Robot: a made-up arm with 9 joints. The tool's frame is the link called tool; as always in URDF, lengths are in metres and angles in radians.
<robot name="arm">
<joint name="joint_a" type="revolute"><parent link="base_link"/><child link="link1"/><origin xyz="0.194 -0.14 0.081"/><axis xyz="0.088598 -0.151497 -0.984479"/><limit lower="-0.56" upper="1.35" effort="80" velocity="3.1"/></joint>
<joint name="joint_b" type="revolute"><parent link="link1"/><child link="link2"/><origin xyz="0.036 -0.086 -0.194"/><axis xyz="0.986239 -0.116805 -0.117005"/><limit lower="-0.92" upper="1.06" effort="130" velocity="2.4"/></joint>
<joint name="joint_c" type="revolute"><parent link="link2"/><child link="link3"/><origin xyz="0.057 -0.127 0.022"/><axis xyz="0.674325 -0.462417 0.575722"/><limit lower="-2.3" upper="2.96" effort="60" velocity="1.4"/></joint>
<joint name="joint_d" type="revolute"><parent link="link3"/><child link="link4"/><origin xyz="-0.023 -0.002 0.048"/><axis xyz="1 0 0"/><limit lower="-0.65" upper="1.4" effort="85" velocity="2.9"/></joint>
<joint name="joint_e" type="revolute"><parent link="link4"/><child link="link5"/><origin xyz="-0.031 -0.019 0.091"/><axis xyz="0 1 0"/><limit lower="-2.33" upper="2.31" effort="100" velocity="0.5"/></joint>
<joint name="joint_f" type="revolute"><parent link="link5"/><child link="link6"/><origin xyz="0.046 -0.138 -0.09"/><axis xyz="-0.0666 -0.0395 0.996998"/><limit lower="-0.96" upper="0.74" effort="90" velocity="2.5"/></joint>
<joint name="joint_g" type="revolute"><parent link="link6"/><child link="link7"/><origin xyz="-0.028 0.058 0.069"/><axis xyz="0.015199 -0.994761 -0.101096"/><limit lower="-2.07" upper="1.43" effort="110" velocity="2.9"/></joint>
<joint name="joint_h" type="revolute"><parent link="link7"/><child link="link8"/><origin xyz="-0.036 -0.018 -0.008"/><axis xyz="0.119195 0.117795 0.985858"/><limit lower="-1.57" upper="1.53" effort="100" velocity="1.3"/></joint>
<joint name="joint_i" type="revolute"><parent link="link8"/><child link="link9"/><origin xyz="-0.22 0.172 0.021"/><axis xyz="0 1 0"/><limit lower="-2.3" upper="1.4" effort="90" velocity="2.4"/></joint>
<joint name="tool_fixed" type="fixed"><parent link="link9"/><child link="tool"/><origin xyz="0.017 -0.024 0.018" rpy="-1.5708 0 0"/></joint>
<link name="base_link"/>
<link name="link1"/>
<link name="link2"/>
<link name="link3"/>
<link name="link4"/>
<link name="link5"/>
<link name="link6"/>
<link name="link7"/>
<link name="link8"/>
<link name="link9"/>
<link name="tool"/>
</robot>
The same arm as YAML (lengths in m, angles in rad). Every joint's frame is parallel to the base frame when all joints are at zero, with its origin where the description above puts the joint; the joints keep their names.
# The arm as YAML. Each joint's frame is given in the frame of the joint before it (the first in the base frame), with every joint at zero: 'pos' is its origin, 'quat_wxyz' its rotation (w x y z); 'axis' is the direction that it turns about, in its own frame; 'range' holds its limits. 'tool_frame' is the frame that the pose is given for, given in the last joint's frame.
length_unit: m
angle_unit: rad
joints:
  - joint: joint_a
    pos: [0.194, -0.14, 0.081]
    quat_wxyz: [1.0, 0.0, 0.0, 0.0]
    axis: [0.088598, -0.151497, -0.984479]
    range: [-0.56, 1.35]
  - joint: joint_b
    pos: [0.036, -0.086, -0.194]
    quat_wxyz: [1.0, 0.0, 0.0, 0.0]
    axis: [0.986239, -0.116805, -0.117005]
    range: [-0.92, 1.06]
  - joint: joint_c
    pos: [0.057, -0.127, 0.022]
    quat_wxyz: [1.0, 0.0, 0.0, 0.0]
    axis: [0.674325, -0.462417, 0.575722]
    range: [-2.3, 2.96]
  - joint: joint_d
    pos: [-0.023, -0.002, 0.048]
    quat_wxyz: [1.0, 0.0, 0.0, 0.0]
    axis: [1.0, 0.0, 0.0]
    range: [-0.65, 1.4]
  - joint: joint_e
    pos: [-0.031, -0.019, 0.091]
    quat_wxyz: [1.0, 0.0, 0.0, 0.0]
    axis: [0.0, 1.0, 0.0]
    range: [-2.33, 2.31]
  - joint: joint_f
    pos: [0.046, -0.138, -0.09]
    quat_wxyz: [1.0, 0.0, 0.0, 0.0]
    axis: [-0.0666, -0.0395, 0.996998]
    range: [-0.96, 0.74]
  - joint: joint_g
    pos: [-0.028, 0.058, 0.069]
    quat_wxyz: [1.0, 0.0, 0.0, 0.0]
    axis: [0.015199, -0.994761, -0.101096]
    range: [-2.07, 1.43]
  - joint: joint_h
    pos: [-0.036, -0.018, -0.008]
    quat_wxyz: [1.0, 0.0, 0.0, 0.0]
    axis: [0.119195, 0.117795, 0.985858]
    range: [-1.57, 1.53]
  - joint: joint_i
    pos: [-0.22, 0.172, 0.021]
    quat_wxyz: [1.0, 0.0, 0.0, 0.0]
    axis: [0.0, 1.0, 0.0]
    range: [-2.3, 1.4]
tool_frame:
  pos: [0.017, -0.024, 0.018]
  quat_wxyz: [0.707105, -0.707108, 0.0, 0.0]

